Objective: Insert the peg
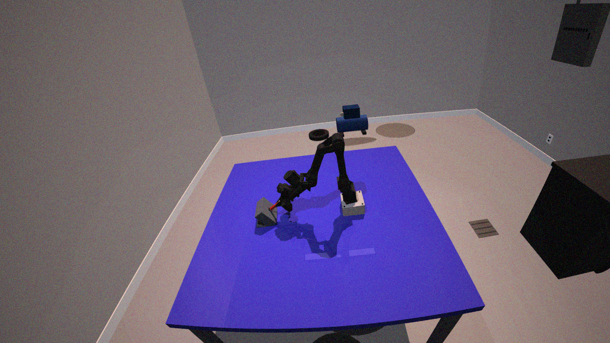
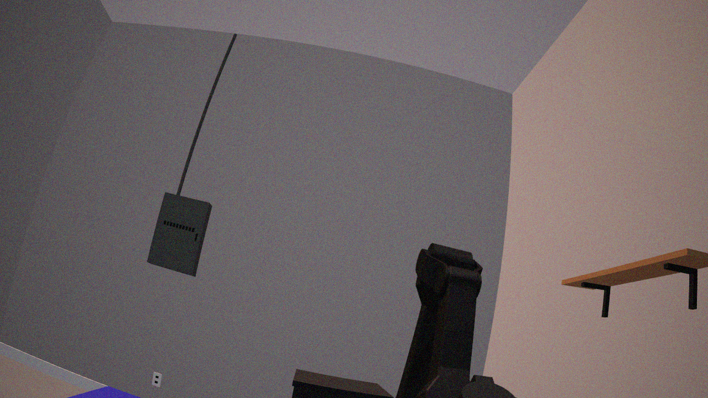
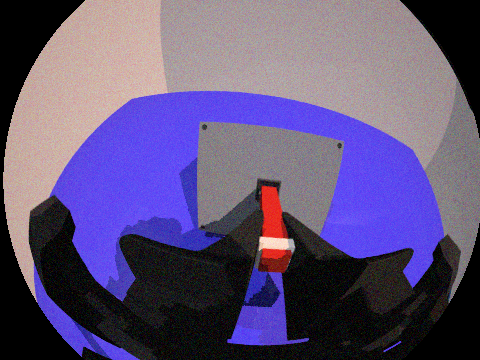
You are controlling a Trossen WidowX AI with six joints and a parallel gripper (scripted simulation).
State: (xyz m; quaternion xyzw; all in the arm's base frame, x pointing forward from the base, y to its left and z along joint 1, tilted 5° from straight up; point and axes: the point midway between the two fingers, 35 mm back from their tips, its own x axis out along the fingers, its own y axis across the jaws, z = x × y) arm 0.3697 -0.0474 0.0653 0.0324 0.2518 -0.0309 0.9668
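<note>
Right now my gripper tip is 6 cm short of the grey sloped panel and 4 cm above it. Round my gripper tip: red peg (1 cm behind, 1 cm above).
</note>
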